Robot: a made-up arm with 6 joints.
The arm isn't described. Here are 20 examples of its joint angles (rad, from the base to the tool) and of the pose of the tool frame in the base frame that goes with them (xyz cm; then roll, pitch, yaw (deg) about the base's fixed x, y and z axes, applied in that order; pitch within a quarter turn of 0, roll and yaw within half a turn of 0).
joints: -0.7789 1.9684 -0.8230 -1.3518 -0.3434 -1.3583
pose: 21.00 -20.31 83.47 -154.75 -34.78 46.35
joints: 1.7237 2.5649 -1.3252 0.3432 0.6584 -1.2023
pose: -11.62 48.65 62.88 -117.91 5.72 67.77
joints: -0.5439 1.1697 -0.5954 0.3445 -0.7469 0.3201
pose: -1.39 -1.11 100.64 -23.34 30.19 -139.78
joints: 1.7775 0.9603 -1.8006 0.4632 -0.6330 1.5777
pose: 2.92 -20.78 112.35 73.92 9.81 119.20
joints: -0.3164 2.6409 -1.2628 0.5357 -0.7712 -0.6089
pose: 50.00 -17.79 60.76 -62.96 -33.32 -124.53
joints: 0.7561 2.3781 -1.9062 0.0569 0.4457 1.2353
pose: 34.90 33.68 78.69 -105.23 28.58 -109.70
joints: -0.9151 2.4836 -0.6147 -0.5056 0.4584 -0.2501
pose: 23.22 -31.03 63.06 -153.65 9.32 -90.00
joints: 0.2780 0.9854 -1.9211 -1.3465 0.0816 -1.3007
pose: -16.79 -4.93 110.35 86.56 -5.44 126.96
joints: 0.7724 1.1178 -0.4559 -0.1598 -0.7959 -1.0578
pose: -5.64 -1.27 98.51 25.97 -63.12 -96.87
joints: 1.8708 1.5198 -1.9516 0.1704 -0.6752 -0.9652
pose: -5.60 7.37 115.15 40.74 -4.32 -39.96
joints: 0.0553 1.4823 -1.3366 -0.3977 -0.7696 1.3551
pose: 13.35 0.79 106.14 7.17 39.18 -49.07
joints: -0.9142 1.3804 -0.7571 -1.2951 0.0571 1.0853
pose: 2.98 -8.46 97.03 -61.96 -23.63 -144.26
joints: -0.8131 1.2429 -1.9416 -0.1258 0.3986 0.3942
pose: -3.22 2.05 113.86 -11.35 12.95 -145.97
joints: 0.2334 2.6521 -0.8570 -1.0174 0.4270 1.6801
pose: 40.09 6.47 56.89 -131.29 -38.80 -101.79
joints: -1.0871 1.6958 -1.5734 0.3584 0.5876 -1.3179
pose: 13.05 -21.24 104.64 -74.68 -53.05 -108.64
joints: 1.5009 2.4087 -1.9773 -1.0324 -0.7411 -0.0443
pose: 0.08 49.97 79.80 -3.08 -60.08 1.13
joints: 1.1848 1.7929 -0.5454 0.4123 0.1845 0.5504
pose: 7.54 21.36 87.70 -115.78 2.36 -69.51
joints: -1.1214 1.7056 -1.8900 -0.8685 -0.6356 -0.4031
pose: 11.17 -19.74 107.75 64.12 -43.22 142.25
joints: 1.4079 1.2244 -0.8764 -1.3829 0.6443 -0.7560
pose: 0.43 0.24 98.38 163.02 -39.90 130.92
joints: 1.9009 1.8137 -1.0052 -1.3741 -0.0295 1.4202
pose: -8.32 25.67 90.88 -72.22 -9.42 15.11
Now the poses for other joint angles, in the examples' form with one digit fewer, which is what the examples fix.
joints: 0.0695 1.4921 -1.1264 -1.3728 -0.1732 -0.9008
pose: 13.0 1.3 99.3 156.8 -45.9 105.2
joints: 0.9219 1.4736 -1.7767 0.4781 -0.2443 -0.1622
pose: 4.9 7.0 113.8 1.1 17.9 -45.7
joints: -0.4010 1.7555 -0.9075 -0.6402 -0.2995 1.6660
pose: 22.1 -10.6 91.4 -85.5 39.8 -149.2
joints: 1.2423 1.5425 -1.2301 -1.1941 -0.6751 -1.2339
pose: 1.3 15.0 100.5 136.7 -35.3 -148.0
